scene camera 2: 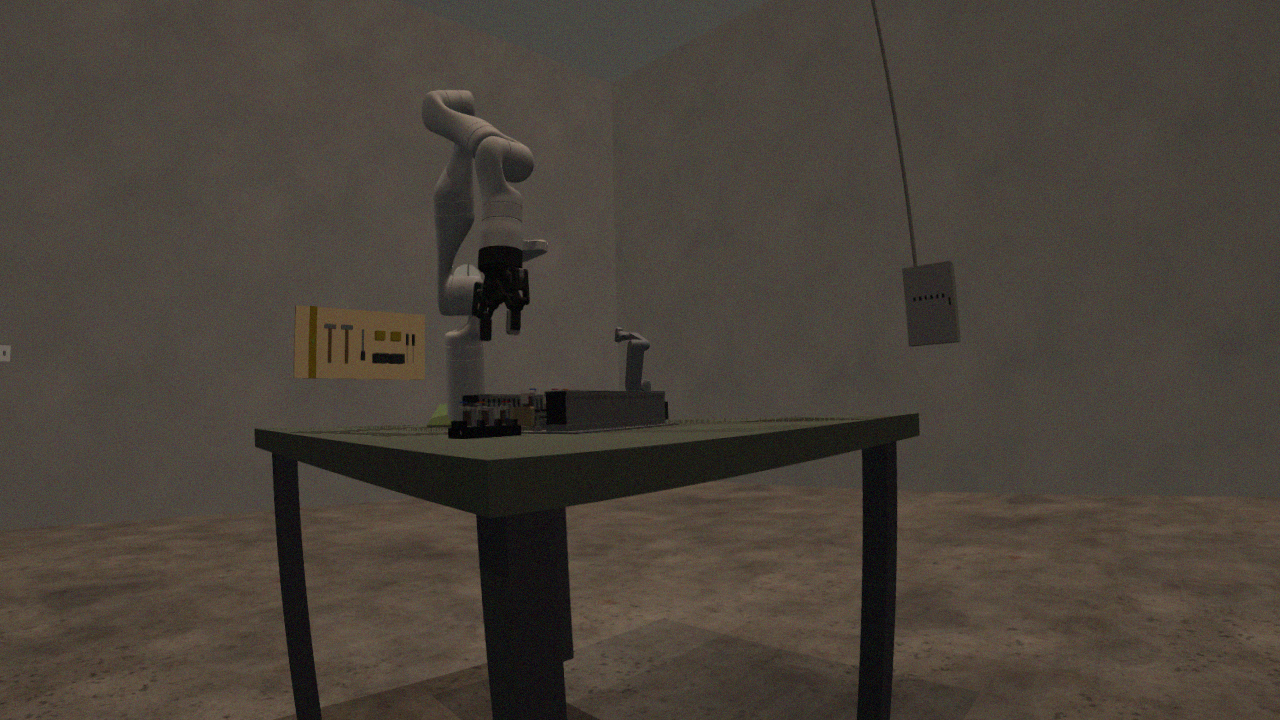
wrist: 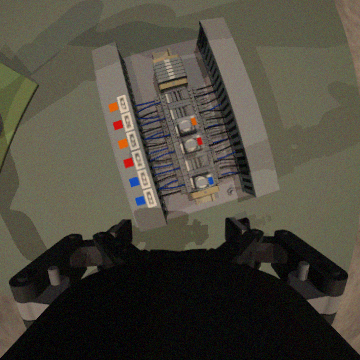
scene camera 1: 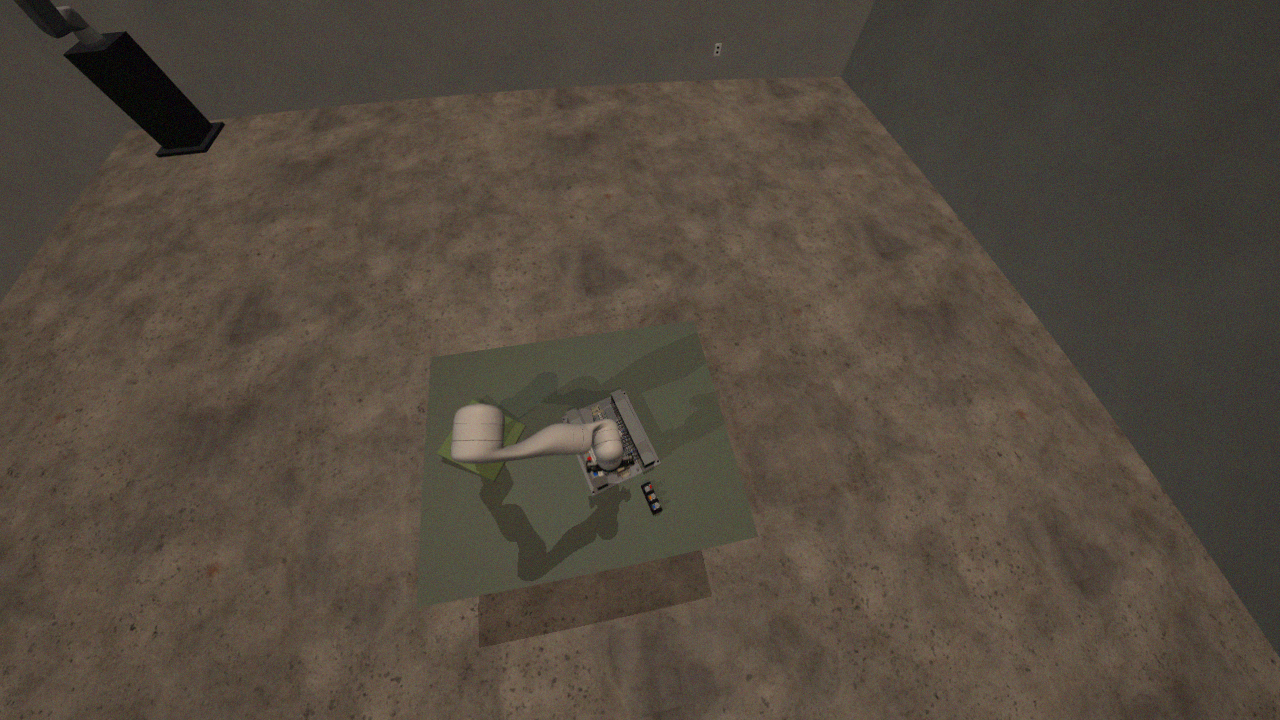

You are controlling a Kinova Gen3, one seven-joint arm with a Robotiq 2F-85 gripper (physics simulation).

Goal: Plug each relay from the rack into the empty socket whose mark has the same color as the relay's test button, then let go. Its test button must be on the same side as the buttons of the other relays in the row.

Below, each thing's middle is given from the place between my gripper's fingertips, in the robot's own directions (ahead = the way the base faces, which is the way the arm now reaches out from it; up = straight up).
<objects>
The grey panel (wrist: 139, 67) is 150 mm below my hand, 130 mm to the left of it and 10 mm ahead of it. Round my hand: black rack (scene camera 2: 454, 432) (140 mm below, 130 mm ahead, 90 mm to the right).
</objects>
